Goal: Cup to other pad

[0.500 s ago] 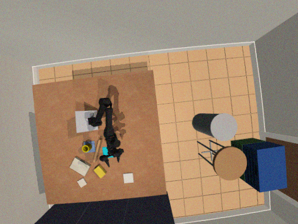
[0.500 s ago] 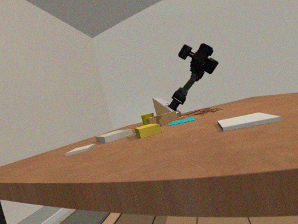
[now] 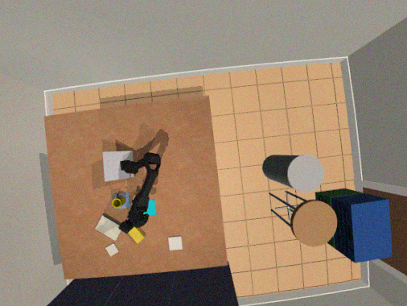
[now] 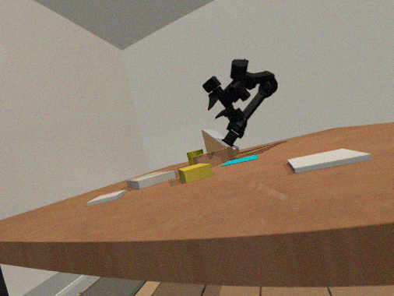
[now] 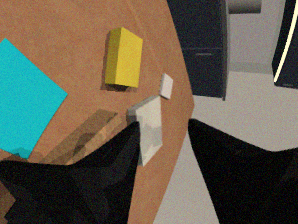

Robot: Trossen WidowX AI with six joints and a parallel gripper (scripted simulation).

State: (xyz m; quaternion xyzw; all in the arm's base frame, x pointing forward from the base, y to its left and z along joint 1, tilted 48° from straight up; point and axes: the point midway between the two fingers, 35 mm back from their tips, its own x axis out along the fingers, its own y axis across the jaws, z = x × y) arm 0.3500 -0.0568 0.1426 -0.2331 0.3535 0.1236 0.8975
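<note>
The cup lies 140 mm to the right of my gripper tip, 140 mm below it and 120 mm behind it. The rest, counted from my gripper tip: teal pad 190 mm below, 50 mm to the left, 40 mm behind.
</note>
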